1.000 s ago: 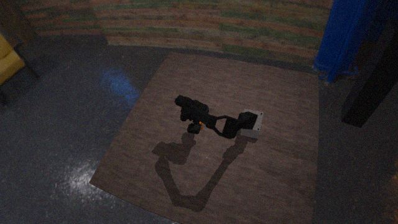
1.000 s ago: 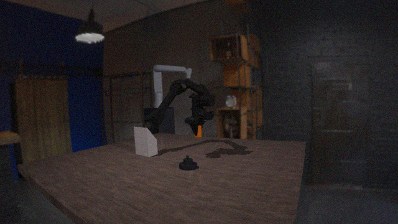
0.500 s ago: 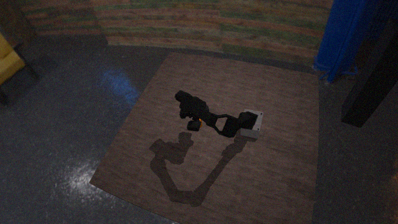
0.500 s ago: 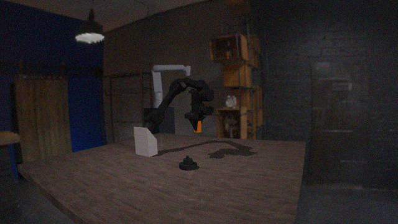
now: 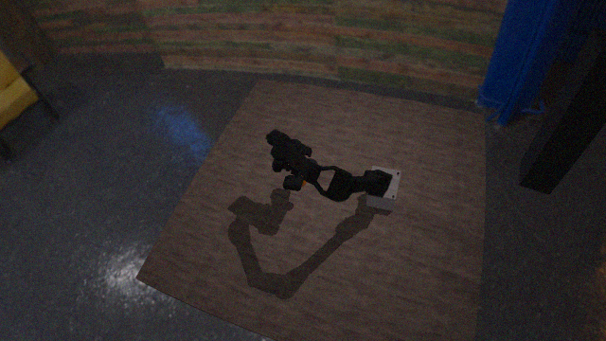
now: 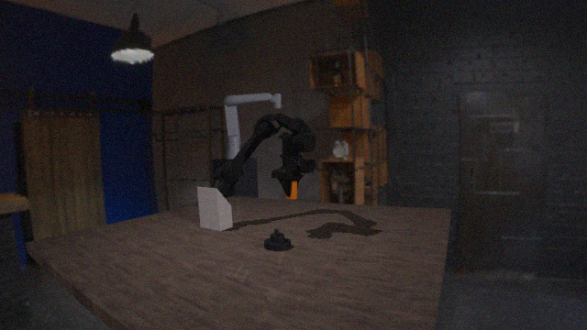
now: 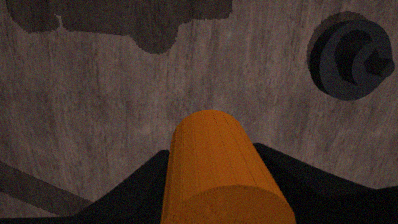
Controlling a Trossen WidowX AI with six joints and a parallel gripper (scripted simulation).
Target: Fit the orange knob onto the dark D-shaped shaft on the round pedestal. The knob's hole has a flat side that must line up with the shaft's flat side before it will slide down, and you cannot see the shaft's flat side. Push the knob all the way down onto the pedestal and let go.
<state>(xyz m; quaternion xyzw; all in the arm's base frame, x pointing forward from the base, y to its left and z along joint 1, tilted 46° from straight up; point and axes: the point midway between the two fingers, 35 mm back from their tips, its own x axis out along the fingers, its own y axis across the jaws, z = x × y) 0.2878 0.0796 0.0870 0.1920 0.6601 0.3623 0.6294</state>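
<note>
The dark round pedestal lies 60 mm ahead of my gripper tip, 160 mm to the right of it and 110 mm below it. Also, from my gripper tip: orange knob: 20 mm above.
</note>
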